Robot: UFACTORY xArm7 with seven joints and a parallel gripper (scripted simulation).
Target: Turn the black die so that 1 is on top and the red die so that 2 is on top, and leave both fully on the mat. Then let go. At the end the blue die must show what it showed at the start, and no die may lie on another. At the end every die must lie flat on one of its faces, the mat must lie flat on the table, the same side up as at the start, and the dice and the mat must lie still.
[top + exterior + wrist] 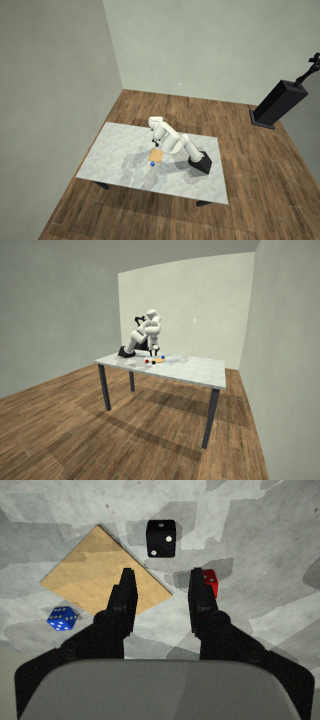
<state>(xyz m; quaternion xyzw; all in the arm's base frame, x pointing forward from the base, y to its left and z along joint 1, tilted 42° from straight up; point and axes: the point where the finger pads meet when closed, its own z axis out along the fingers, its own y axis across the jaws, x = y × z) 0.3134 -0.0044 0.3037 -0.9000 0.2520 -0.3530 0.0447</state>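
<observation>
My gripper is now 90 mm above the black die. Round my hand: blue die 220 mm to the left, 90 mm below, 20 mm behind; then red die 90 mm below, 90 mm behind, 10 mm to the right; then tan mat 120 mm to the left, 110 mm below, 30 mm behind.
</observation>
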